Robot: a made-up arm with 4 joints. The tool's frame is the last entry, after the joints. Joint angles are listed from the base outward. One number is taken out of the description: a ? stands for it. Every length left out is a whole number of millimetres.
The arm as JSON. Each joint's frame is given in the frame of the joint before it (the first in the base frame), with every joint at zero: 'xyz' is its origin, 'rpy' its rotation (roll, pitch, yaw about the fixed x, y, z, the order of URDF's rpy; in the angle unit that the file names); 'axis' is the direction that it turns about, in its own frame. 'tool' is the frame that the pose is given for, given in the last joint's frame.
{
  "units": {
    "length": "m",
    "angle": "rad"
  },
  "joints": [
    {
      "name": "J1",
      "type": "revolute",
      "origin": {
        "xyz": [
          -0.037,
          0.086,
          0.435
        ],
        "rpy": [
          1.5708,
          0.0,
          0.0
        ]
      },
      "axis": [
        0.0,
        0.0,
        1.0
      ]
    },
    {
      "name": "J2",
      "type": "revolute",
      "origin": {
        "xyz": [
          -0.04,
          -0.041,
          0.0
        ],
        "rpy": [
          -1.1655,
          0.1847,
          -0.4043
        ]
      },
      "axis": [
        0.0,
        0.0,
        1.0
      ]
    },
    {
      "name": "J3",
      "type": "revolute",
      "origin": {
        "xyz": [
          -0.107,
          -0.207,
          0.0
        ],
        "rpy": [
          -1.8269,
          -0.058,
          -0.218
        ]
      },
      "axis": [
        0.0,
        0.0,
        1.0
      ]
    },
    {
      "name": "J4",
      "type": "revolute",
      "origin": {
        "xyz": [
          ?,
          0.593,
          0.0
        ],
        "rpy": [
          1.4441,
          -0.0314,
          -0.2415
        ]
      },
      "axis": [
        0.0,
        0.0,
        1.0
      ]
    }
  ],
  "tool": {
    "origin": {
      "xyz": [
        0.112,
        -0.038,
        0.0
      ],
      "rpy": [
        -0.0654,
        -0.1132,
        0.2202
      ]
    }
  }
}
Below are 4 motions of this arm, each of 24 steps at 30 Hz.
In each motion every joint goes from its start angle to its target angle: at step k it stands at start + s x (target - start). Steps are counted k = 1, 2, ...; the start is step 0. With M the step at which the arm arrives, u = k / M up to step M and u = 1 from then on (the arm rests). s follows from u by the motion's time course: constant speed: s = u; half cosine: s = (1 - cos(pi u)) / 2; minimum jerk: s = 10 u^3 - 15 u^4 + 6 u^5.
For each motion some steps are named. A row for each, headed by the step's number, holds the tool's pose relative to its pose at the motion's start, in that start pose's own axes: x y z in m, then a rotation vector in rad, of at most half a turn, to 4 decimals.
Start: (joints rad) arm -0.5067 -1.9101 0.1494 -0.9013
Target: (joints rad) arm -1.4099 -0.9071 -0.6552 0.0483
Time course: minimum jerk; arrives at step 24
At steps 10, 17, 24:
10: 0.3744 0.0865 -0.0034 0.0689 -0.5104 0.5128
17: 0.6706 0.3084 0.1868 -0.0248 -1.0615 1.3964
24: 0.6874 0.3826 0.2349 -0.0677 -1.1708 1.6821

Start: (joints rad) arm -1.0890 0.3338 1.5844 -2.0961
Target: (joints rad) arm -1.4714 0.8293 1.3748 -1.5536
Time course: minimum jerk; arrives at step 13
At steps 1, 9, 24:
1: 0.0013 0.0006 0.0001 0.0008 -0.0016 0.0029
9: 0.2078 0.1859 0.0617 0.1209 -0.3105 0.6729
24: 0.2301 0.2371 0.0793 0.1408 -0.3671 0.8299

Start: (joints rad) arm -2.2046 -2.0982 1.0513 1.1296
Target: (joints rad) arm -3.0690 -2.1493 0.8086 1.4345
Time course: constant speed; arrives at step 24
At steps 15, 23, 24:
15: -0.0008 -0.1410 -0.0406 -0.3318 0.1330 -0.3053
23: -0.0470 -0.2154 -0.0386 -0.4959 0.2533 -0.4625
24: -0.0548 -0.2236 -0.0370 -0.5152 0.2706 -0.4820

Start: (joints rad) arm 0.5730 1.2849 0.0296 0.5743
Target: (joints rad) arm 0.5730 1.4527 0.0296 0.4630
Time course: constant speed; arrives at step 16
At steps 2, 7, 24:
2: 0.0025 -0.0070 -0.0033 -0.0013 -0.0096 0.0043
7: 0.0096 -0.0243 -0.0114 -0.0041 -0.0338 0.0152
24: 0.0249 -0.0546 -0.0255 -0.0069 -0.0775 0.0344

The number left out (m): -0.151
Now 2 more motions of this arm.
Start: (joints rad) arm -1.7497 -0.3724 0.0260 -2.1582
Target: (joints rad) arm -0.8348 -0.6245 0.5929 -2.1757
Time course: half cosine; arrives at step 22
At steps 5, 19, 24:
5: -0.0434 0.0048 -0.0192 0.0052 0.0448 -0.0245
19: -0.3769 0.0607 -0.0658 0.0010 0.4290 -0.0799
24: -0.3948 0.0644 -0.0636 -0.0001 0.4524 -0.0757

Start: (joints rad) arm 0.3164 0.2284 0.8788 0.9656
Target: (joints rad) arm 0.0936 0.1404 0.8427 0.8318
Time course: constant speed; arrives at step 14
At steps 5, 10, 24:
5: 0.0050 0.0544 0.0186 0.0747 0.0016 -0.0757
10: 0.0099 0.1071 0.0417 0.1491 0.0096 -0.1522
24: 0.0137 0.1480 0.0632 0.2082 0.0207 -0.2137

